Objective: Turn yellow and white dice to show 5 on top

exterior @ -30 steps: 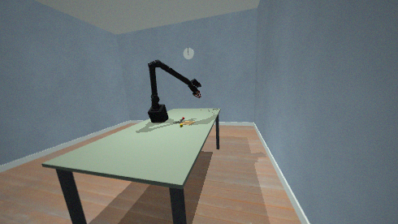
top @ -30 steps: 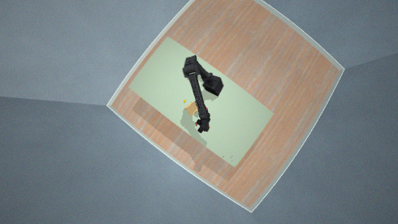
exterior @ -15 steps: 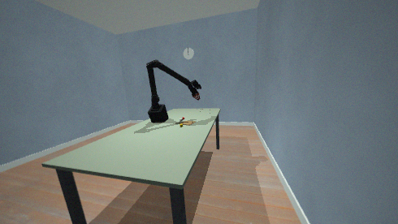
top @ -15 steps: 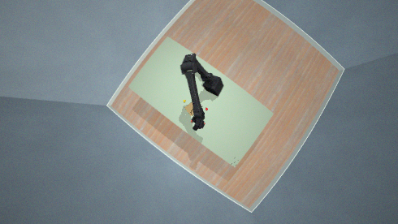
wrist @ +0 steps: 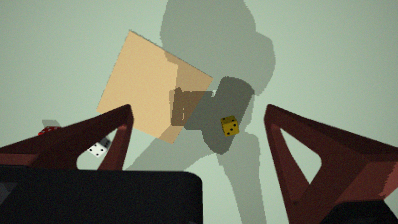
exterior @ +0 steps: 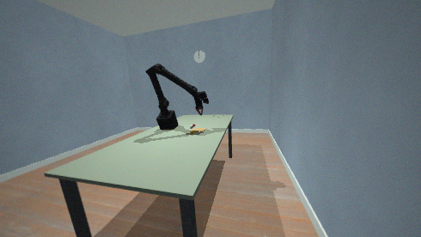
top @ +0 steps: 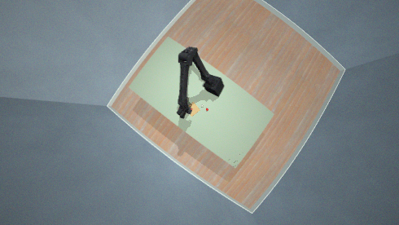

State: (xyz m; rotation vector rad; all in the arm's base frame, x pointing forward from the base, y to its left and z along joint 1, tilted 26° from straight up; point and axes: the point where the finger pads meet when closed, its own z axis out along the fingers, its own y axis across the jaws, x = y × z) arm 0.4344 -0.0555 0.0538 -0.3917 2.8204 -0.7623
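Now: the yellow die 17 cm below my hand, 9 cm to the right of it and 8 cm behind it. From my hand the other things lie so: tan mat (18 cm below, 5 cm behind, 4 cm to the left); then red die (20 cm to the left, 17 cm below, 15 cm behind); then white die (17 cm below, 16 cm behind, 13 cm to the left).
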